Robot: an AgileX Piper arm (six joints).
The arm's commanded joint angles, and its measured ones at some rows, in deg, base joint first. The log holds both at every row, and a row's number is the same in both.
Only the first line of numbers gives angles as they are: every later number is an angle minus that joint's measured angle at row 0.
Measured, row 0:
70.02, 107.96, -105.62, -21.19, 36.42, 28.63
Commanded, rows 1 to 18:
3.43, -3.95, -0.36, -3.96, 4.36, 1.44
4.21, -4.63, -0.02, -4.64, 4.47, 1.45
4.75, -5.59, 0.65, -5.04, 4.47, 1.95
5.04, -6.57, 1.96, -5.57, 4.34, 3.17
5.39, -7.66, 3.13, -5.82, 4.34, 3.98
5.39, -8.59, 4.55, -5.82, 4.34, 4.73
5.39, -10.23, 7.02, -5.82, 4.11, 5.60
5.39, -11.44, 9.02, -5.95, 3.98, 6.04
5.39, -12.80, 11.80, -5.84, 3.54, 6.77
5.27, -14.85, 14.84, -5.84, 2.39, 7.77
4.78, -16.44, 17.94, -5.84, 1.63, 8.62
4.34, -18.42, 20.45, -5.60, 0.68, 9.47
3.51, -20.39, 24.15, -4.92, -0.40, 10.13
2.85, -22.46, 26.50, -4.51, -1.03, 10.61
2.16, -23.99, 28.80, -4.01, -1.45, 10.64
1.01, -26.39, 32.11, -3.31, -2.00, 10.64
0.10, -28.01, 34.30, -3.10, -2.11, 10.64
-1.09, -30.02, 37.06, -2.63, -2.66, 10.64
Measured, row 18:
2.61, -22.87, 28.11, -3.95, -0.53, 9.87
